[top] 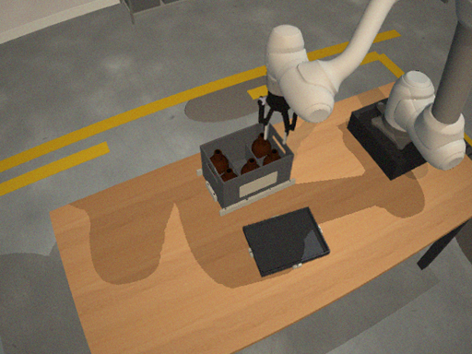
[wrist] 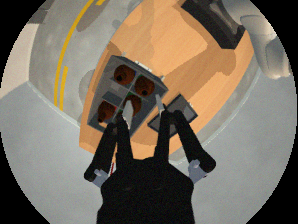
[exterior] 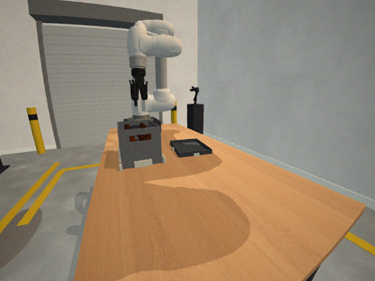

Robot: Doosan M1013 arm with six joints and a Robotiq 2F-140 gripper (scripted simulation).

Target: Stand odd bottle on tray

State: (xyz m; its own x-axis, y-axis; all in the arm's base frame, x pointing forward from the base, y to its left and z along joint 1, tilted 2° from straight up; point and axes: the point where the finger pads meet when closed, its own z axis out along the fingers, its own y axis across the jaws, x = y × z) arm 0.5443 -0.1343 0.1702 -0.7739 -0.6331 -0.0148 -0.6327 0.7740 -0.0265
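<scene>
Now: the glass bottle 90 mm ahead of my hand, 10 mm to the right of it and 170 mm below it. From my hand the other things lie so: dark tray: 110 mm ahead, 250 mm to the left, 250 mm below; then grey crate: 80 mm ahead, 50 mm to the right, 170 mm below.
</scene>
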